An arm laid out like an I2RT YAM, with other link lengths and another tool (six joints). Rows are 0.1 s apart.
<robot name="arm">
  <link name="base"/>
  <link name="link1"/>
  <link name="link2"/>
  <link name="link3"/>
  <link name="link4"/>
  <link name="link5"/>
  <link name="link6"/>
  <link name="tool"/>
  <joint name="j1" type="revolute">
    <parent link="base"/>
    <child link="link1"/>
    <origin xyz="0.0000 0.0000 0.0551" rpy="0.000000 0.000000 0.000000"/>
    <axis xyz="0 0 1"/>
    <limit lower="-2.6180" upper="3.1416"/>
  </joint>
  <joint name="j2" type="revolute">
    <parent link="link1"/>
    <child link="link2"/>
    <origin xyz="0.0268 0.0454 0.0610" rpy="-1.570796 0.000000 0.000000"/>
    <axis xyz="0 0 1"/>
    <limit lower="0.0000" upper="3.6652"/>
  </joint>
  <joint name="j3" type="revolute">
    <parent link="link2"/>
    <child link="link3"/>
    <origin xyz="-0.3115 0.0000 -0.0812" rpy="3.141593 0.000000 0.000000"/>
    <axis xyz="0 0 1"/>
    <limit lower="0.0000" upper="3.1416"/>
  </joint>
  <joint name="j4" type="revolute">
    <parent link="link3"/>
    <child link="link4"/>
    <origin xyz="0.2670 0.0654 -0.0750" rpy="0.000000 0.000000 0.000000"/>
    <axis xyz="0 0 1"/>
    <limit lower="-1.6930" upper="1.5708"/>
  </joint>
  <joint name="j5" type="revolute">
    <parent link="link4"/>
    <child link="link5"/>
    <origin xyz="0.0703 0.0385 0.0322" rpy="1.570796 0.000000 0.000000"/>
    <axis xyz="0 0 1"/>
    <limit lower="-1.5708" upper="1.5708"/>
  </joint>
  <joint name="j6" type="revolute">
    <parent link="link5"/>
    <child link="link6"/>
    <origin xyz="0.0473 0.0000 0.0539" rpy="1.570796 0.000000 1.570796"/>
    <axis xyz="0 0 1"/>
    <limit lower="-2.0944" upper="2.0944"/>
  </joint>
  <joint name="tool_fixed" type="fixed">
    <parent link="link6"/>
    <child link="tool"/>
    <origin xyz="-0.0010 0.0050 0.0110" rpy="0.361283 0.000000 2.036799"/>
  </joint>
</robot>
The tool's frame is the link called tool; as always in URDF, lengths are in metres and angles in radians.
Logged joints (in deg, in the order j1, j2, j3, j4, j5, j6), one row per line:
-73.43 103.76 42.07 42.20 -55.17 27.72
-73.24 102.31 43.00 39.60 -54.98 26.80
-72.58 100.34 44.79 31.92 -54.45 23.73
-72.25 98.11 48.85 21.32 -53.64 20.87
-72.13 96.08 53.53 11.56 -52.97 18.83
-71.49 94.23 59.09 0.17 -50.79 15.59
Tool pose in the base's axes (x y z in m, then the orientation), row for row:
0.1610 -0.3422 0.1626 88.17 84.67 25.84
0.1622 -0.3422 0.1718 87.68 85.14 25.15
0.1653 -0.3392 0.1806 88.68 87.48 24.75
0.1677 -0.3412 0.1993 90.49 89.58 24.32
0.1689 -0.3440 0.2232 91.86 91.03 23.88
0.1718 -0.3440 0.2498 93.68 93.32 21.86
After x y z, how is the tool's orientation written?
As a rotation vector, in degrees.
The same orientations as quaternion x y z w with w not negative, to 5 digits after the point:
0.62579 0.60094 0.18340 0.46219
0.62267 0.60463 0.17860 0.46348
0.62490 0.61644 0.17441 0.44618
0.63170 0.62535 0.16978 0.42553
0.63689 0.63114 0.16557 0.41064
0.64347 0.64100 0.15015 0.39054

